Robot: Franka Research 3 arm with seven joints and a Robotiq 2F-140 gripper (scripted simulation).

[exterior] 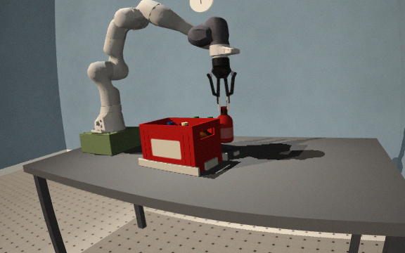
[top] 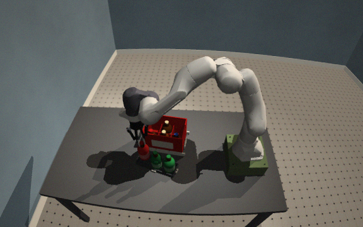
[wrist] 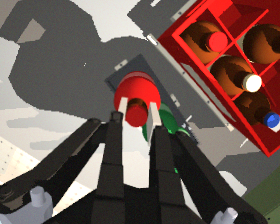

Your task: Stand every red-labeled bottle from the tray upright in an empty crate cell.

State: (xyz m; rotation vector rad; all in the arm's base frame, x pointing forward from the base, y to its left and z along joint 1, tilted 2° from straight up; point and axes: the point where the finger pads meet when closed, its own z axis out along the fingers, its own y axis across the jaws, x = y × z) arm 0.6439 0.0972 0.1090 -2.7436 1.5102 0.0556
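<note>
Now: the red-labeled bottle 90 mm below my hand. From my hand the other things lie so: red crate: 180 mm to the right, 140 mm below, 110 mm behind.
</note>
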